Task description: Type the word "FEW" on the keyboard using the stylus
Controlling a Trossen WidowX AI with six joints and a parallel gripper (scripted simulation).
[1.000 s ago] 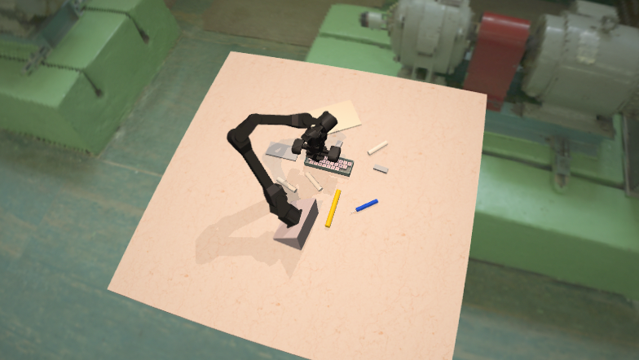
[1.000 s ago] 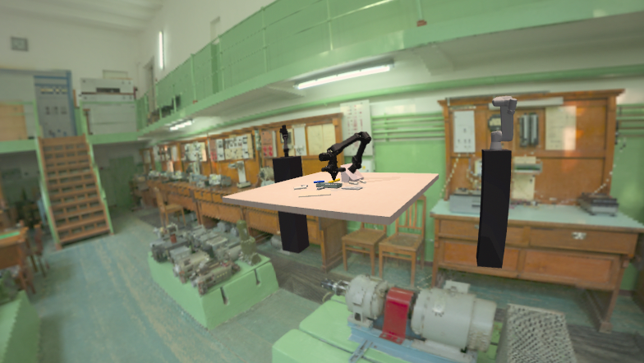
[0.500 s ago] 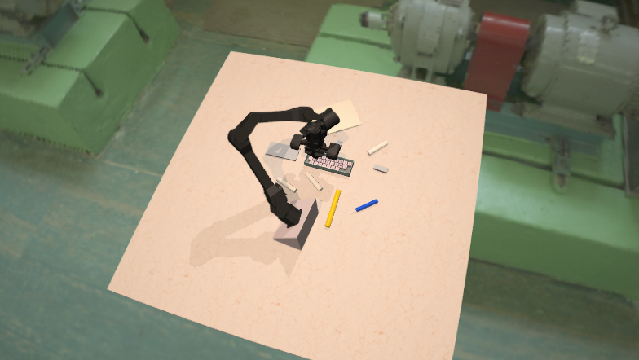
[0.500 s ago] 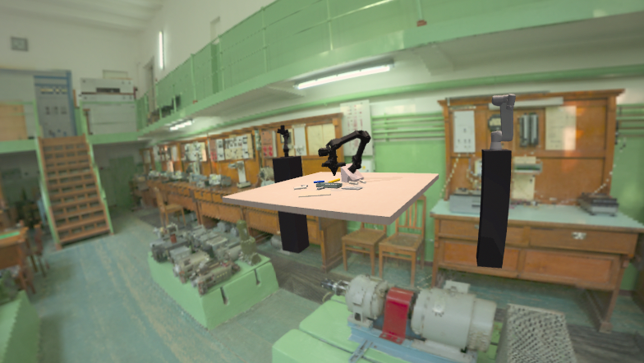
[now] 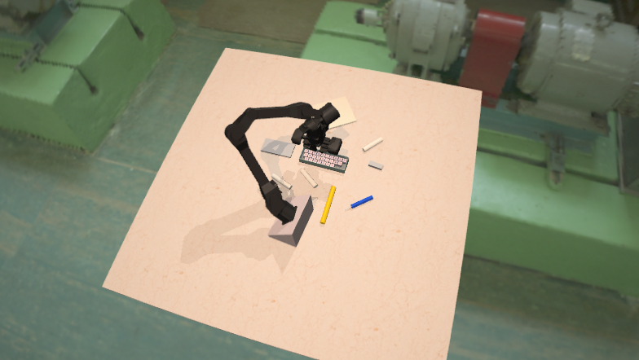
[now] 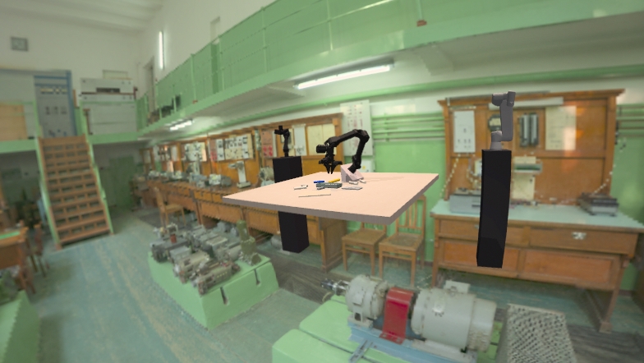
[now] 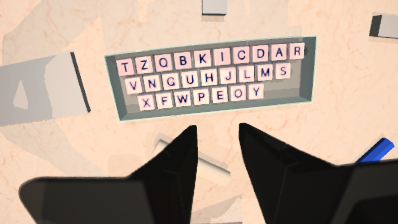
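The blue stylus lies 17 cm behind my gripper tip, 16 cm to the right of it and 9 cm below it. From my gripper tip the other things lie so: yellow rod 18 cm behind, 9 cm below, 6 cm to the right; grey block 22 cm to the right, 9 cm below, 2 cm ahead; grey plate 20 cm to the left, 9 cm below, 5 cm ahead.
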